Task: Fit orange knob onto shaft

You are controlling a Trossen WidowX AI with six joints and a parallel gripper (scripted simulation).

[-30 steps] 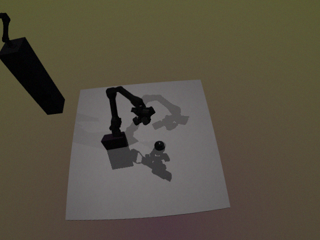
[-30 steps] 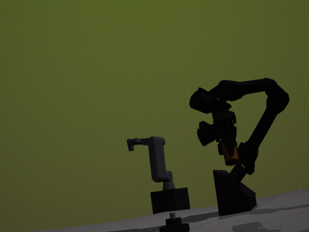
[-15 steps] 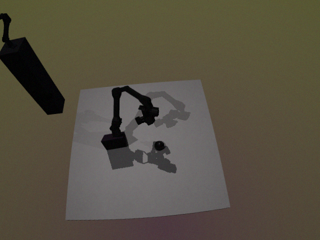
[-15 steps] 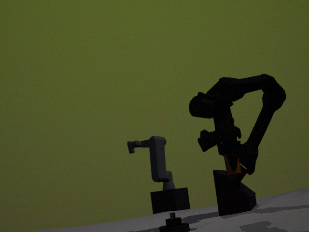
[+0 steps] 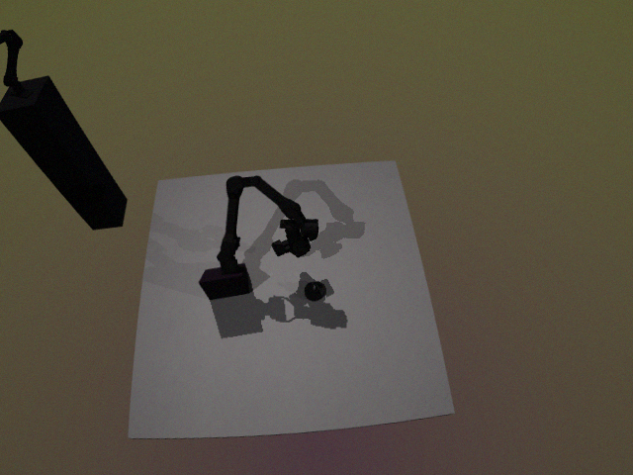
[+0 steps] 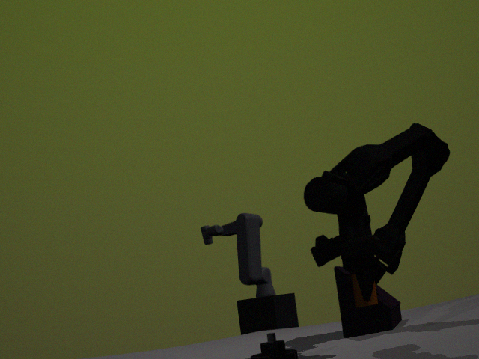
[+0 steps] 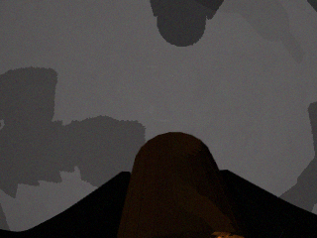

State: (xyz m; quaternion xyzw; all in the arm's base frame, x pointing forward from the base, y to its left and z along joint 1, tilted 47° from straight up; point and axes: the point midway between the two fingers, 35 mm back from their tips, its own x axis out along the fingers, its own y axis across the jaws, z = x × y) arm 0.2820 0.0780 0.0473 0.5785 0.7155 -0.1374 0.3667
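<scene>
The round pedestal lies 6 cm ahead of my gripper tip, 17 cm to the right of it and 6 cm below it. The rest, counted from my gripper tip: orange knob (3 cm above).
</scene>
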